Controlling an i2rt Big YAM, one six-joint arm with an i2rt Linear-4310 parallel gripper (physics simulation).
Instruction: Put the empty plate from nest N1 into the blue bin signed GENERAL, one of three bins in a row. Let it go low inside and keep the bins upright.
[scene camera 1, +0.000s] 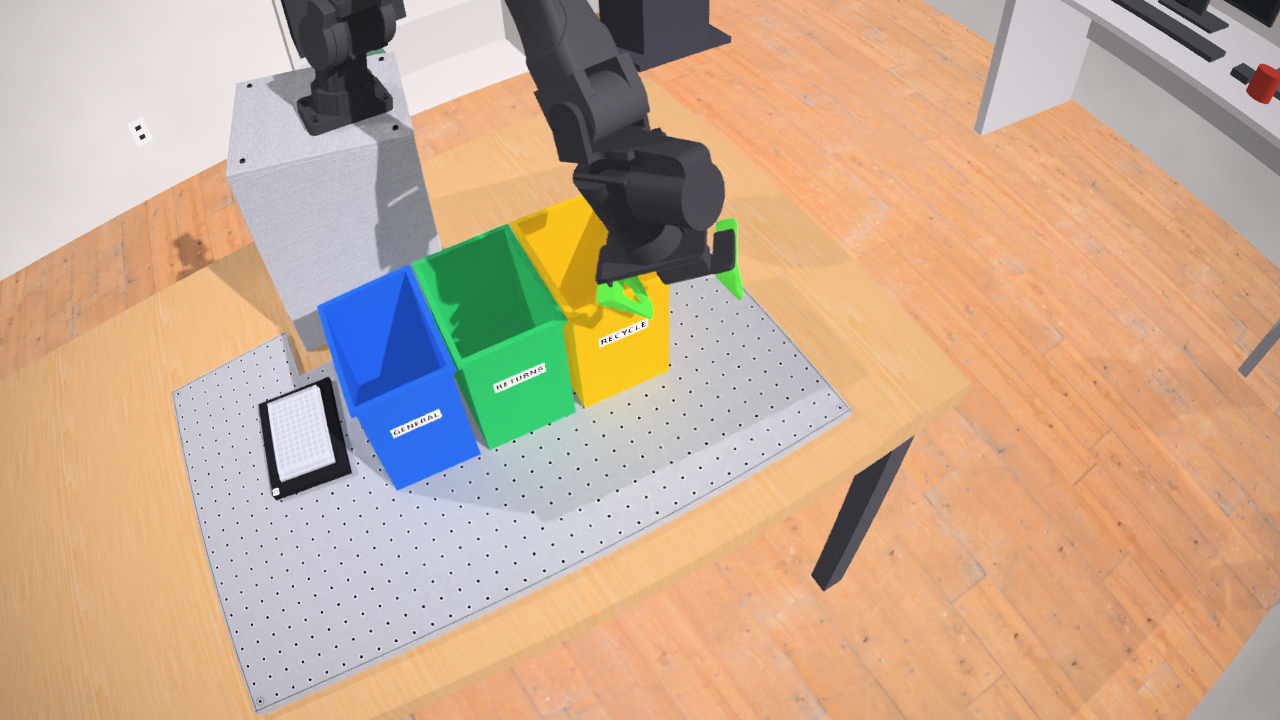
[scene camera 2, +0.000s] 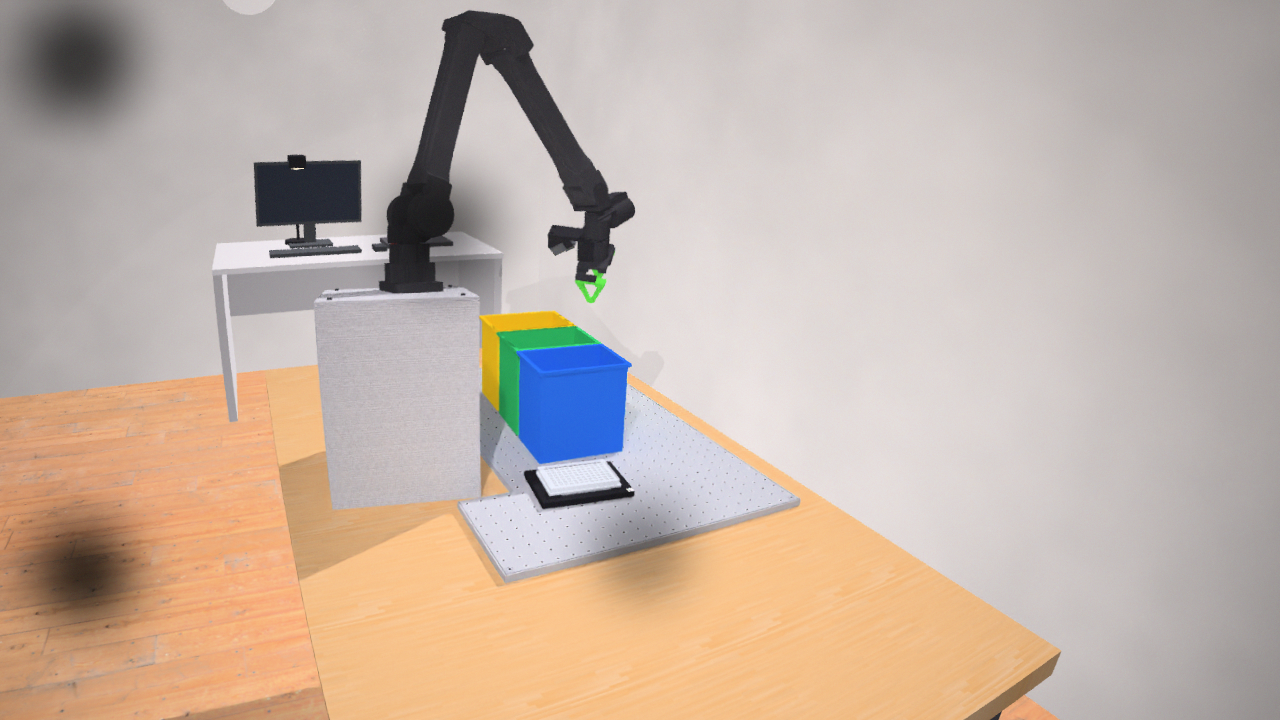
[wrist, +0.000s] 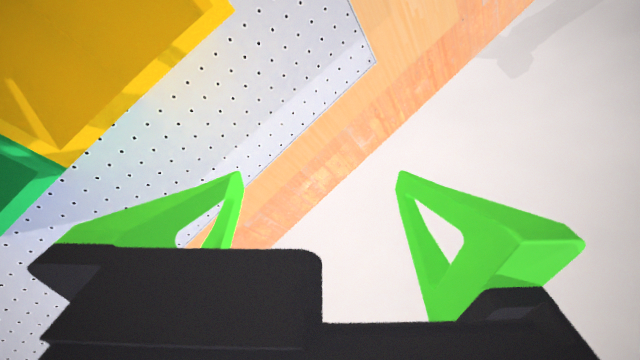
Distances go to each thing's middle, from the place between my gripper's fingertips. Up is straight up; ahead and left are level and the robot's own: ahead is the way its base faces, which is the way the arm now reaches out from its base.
I see my gripper 18 cm past the yellow recycle bin (scene camera 1: 608, 350), 14 cm above it and 2 cm to the left of it. From my hand the other things lie so: white gridded plate (scene camera 1: 301, 440): 44 cm to the right, 28 cm behind, 21 cm below; blue general bin (scene camera 1: 395, 371): 28 cm to the right, 21 cm behind, 14 cm below; green returns bin (scene camera 1: 503, 329): 19 cm behind, 15 cm to the right, 14 cm below.
